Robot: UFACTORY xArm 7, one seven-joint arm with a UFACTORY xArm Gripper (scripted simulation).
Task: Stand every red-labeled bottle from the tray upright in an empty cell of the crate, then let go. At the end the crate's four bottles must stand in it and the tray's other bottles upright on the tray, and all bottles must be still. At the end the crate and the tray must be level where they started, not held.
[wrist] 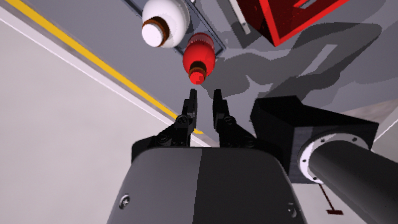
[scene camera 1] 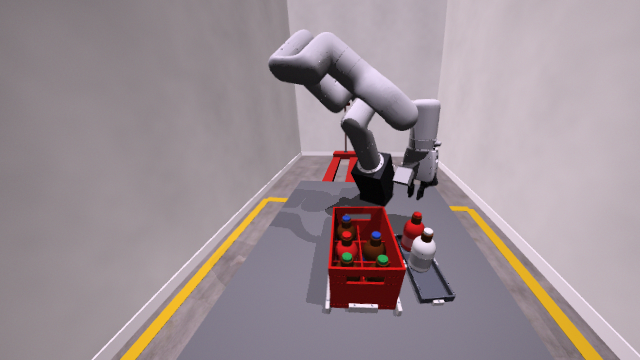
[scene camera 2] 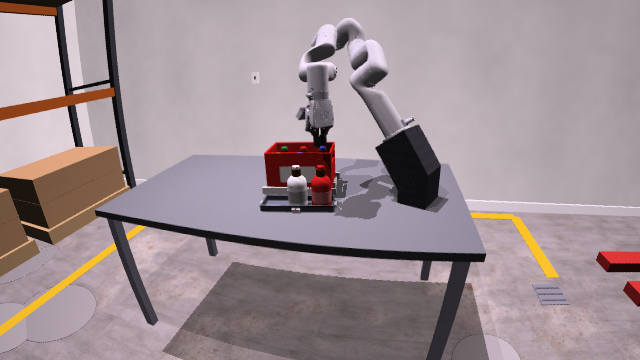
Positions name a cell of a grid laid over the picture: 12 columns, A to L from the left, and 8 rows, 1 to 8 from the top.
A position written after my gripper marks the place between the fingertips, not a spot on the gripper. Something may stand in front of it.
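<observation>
My gripper (scene camera 1: H5), (wrist: G4), (scene camera 2: G4). Red-labeled bottle (wrist: G3). White bottle (scene camera 1: H6). Dark tray (scene camera 1: I7), (scene camera 2: F5).
</observation>
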